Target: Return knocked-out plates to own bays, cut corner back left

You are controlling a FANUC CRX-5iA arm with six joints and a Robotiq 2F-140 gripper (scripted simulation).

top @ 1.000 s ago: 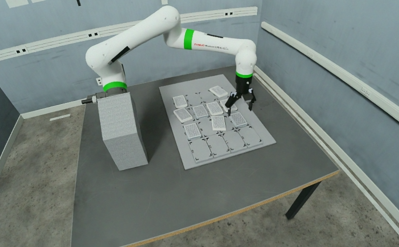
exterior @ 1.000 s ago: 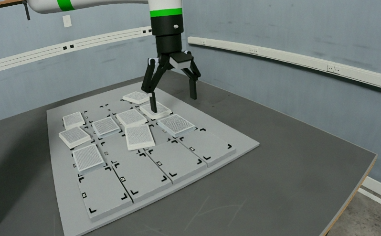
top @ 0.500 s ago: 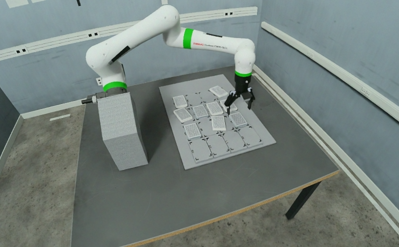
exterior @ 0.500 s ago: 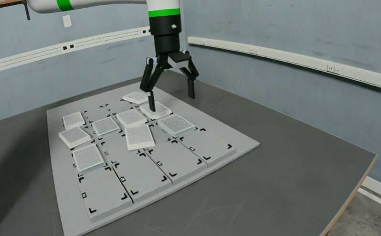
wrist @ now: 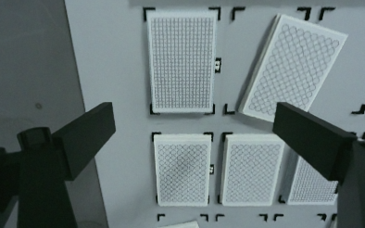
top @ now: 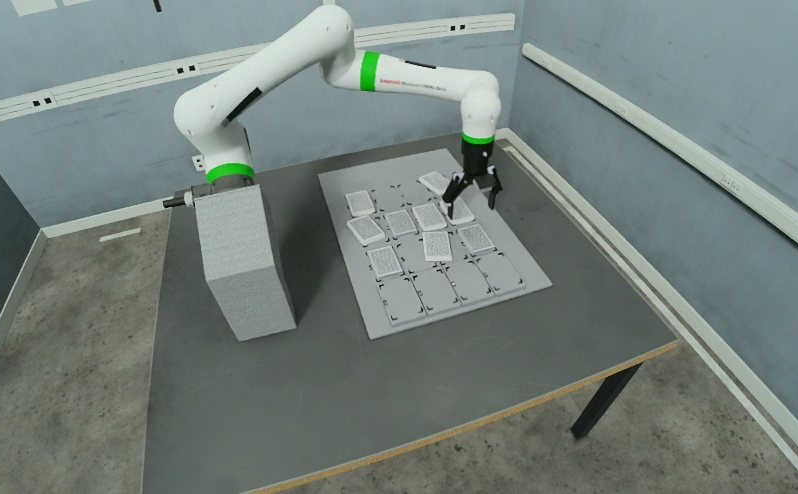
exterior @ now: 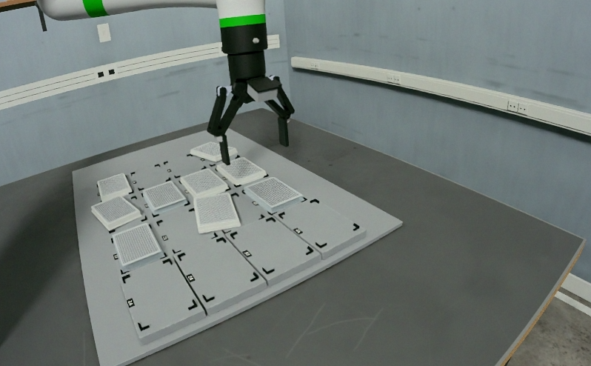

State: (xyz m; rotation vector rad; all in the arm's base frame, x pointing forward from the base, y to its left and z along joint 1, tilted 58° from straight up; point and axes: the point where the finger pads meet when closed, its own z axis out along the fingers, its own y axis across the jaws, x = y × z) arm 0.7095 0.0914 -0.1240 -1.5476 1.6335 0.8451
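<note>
The bay label is 40 mm behind my hand, 40 mm to the right of it and 110 mm below it. From my hand the other things lie so: 384-well plate: 310 mm behind, 30 mm to the right, 100 mm below; label 22: 250 mm behind, 130 mm to the left, 110 mm below.
</note>
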